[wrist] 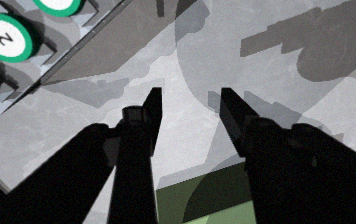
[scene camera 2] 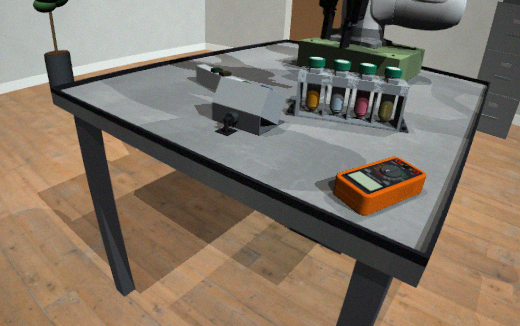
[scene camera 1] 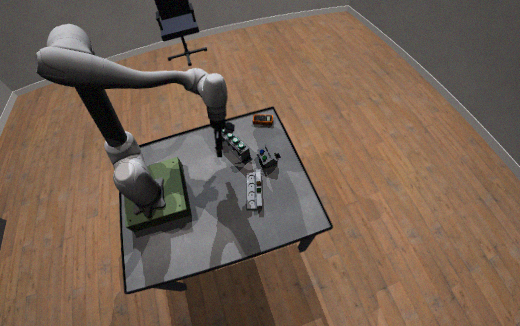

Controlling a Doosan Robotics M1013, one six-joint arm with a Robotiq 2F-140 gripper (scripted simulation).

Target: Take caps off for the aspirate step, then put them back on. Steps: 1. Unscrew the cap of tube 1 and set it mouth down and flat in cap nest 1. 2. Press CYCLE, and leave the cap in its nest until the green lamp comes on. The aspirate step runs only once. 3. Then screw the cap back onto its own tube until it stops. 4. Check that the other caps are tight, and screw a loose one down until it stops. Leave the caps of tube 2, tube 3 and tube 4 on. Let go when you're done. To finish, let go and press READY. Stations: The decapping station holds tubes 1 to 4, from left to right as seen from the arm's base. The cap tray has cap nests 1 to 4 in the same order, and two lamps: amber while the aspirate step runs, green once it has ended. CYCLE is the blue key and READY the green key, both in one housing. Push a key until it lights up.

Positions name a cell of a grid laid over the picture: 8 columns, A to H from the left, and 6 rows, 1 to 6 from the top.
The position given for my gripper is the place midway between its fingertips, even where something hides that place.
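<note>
A key housing (scene camera 2: D2) is there for me to see, and so is my gripper (wrist: E3).
</note>
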